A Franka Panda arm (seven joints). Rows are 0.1 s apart.
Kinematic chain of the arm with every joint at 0, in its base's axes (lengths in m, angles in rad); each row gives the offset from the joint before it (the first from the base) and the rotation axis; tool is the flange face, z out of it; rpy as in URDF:
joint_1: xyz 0 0 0.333 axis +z
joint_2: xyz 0 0 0 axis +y
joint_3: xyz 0 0 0.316 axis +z
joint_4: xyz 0.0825 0 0 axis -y
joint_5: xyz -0.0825 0 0.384 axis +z
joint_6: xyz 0 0 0 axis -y
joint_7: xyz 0.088 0 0 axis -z
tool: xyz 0 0 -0.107 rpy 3.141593 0 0
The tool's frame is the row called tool.
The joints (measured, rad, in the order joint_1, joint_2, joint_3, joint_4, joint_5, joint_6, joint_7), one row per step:
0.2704, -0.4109, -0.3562, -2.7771, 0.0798, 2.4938, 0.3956
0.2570, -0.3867, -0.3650, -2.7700, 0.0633, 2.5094, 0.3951
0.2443, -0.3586, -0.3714, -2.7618, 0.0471, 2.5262, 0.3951
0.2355, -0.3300, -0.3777, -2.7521, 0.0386, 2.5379, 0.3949
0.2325, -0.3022, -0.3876, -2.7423, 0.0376, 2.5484, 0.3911
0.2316, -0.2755, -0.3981, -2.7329, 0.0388, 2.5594, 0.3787
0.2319, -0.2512, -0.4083, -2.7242, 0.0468, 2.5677, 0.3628
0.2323, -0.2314, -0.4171, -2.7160, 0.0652, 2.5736, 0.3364
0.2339, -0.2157, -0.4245, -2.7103, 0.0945, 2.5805, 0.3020
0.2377, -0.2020, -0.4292, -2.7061, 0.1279, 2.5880, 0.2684
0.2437, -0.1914, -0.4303, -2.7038, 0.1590, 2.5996, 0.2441
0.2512, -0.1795, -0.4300, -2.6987, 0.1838, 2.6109, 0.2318
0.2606, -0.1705, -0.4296, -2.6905, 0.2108, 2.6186, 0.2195
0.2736, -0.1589, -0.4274, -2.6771, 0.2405, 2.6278, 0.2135
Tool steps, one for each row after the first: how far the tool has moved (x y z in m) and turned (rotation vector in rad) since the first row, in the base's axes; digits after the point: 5 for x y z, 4 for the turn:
0.00318, -0.00909, -0.00464, -0.0167, 0.0011, -0.0128
0.00663, -0.01730, -0.01009, -0.0353, 0.0038, -0.0234
0.01001, -0.02414, -0.01571, -0.0485, 0.0109, -0.0343
0.01321, -0.03022, -0.02138, -0.0560, 0.0184, -0.0447
0.01625, -0.03582, -0.02688, -0.0631, 0.0235, -0.0467
0.01876, -0.04088, -0.03208, -0.0658, 0.0293, -0.0487
0.02095, -0.04549, -0.03605, -0.0624, 0.0319, -0.0468
0.02253, -0.04910, -0.03937, -0.0528, 0.0304, -0.0433
0.02397, -0.05080, -0.04242, -0.0414, 0.0272, -0.0393
0.02563, -0.05023, -0.04455, -0.0317, 0.0200, -0.0378
0.02840, -0.04870, -0.04610, -0.0260, 0.0133, -0.0406
0.03215, -0.04648, -0.04575, -0.0180, 0.0041, -0.0429
0.03809, -0.04259, -0.04425, -0.0100, -0.0083, -0.0490

